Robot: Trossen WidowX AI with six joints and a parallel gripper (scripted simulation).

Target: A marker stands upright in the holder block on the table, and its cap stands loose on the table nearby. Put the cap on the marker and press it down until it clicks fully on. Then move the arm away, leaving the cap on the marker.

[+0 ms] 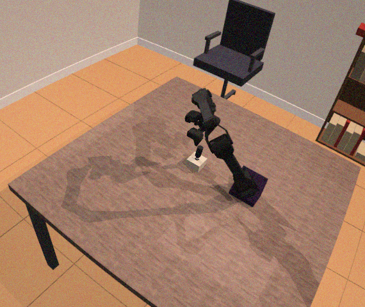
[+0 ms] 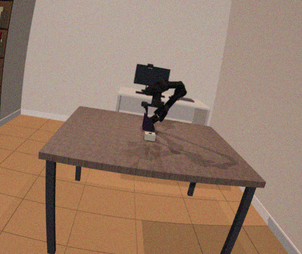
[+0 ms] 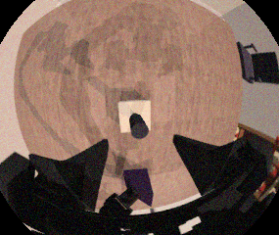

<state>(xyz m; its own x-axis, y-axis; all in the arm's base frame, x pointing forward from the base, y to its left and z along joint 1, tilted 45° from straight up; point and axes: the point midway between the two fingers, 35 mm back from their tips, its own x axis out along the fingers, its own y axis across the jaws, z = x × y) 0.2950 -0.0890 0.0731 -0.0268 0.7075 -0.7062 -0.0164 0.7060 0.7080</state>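
The marker cap lies 6 cm below my gripper tip. From my gripper tip the other things lie so: holder block (13 cm below).
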